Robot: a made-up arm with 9 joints. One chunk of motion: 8 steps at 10 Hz.
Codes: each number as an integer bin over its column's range. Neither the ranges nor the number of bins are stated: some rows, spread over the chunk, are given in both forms.
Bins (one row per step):
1: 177 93 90 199 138 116 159 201 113
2: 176 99 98 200 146 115 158 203 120
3: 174 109 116 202 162 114 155 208 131
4: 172 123 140 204 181 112 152 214 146
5: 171 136 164 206 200 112 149 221 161
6: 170 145 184 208 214 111 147 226 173
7: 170 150 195 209 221 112 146 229 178
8: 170 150 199 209 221 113 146 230 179
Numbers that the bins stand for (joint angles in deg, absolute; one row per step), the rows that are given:
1: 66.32 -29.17 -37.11 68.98 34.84 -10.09 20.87 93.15 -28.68
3: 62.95 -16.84 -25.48 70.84 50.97 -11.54 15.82 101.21 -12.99
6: 58.44 10.91 4.92 74.56 85.90 -13.73 5.72 121.92 23.63
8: 58.44 14.76 11.63 75.18 90.61 -12.27 4.46 126.52 28.86
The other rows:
2: 65.20 -24.55 -33.53 69.60 40.22 -10.82 19.61 95.46 -22.58
4: 60.69 -6.05 -14.75 72.08 63.73 -13.00 12.03 108.11 0.09
5: 59.57 3.97 -4.02 73.32 76.50 -13.00 8.24 116.16 13.17
7: 58.44 14.76 9.84 75.18 90.61 -13.00 4.46 125.37 27.99

